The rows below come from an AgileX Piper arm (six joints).
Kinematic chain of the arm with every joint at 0, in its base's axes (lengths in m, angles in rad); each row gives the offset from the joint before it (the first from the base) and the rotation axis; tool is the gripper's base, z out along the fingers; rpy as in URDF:
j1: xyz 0 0 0.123 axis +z
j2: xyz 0 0 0 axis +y
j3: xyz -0.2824 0 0.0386 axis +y
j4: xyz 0.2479 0 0.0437 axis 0.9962 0 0.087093
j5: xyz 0 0 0 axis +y
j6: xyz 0.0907 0 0.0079 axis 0.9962 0 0.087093
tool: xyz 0 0 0 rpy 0 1.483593 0
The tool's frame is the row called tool.
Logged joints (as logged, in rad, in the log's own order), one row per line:
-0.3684, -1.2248, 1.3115, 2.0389, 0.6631, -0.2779
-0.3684, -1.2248, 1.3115, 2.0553, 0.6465, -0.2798
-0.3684, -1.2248, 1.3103, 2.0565, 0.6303, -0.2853
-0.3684, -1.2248, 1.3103, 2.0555, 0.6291, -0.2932
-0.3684, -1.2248, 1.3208, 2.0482, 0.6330, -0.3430
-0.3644, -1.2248, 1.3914, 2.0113, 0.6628, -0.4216
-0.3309, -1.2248, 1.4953, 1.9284, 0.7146, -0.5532
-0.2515, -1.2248, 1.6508, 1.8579, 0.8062, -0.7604
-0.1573, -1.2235, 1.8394, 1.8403, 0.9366, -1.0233
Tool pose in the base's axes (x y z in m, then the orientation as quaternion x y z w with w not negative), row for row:
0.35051, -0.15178, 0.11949, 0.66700, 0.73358, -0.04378, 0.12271
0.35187, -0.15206, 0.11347, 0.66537, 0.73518, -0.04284, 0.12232
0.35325, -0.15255, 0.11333, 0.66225, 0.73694, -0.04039, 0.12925
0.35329, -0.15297, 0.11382, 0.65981, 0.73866, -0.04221, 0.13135
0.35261, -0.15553, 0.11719, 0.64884, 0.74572, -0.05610, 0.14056
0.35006, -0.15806, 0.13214, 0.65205, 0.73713, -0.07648, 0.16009
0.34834, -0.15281, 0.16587, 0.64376, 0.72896, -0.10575, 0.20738
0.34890, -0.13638, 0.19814, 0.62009, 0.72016, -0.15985, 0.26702
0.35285, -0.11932, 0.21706, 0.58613, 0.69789, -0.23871, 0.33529
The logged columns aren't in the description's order. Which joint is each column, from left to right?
Columns, left to right: j1, j3, j6, j2, j5, j4.
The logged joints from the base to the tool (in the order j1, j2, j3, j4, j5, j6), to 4 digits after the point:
-0.3684, 2.0389, -1.2248, -0.2779, 0.6631, 1.3115
-0.3684, 2.0553, -1.2248, -0.2798, 0.6465, 1.3115
-0.3684, 2.0565, -1.2248, -0.2853, 0.6303, 1.3103
-0.3684, 2.0555, -1.2248, -0.2932, 0.6291, 1.3103
-0.3684, 2.0482, -1.2248, -0.3430, 0.6330, 1.3208
-0.3644, 2.0113, -1.2248, -0.4216, 0.6628, 1.3914
-0.3309, 1.9284, -1.2248, -0.5532, 0.7146, 1.4953
-0.2515, 1.8579, -1.2248, -0.7604, 0.8062, 1.6508
-0.1573, 1.8403, -1.2235, -1.0233, 0.9366, 1.8394

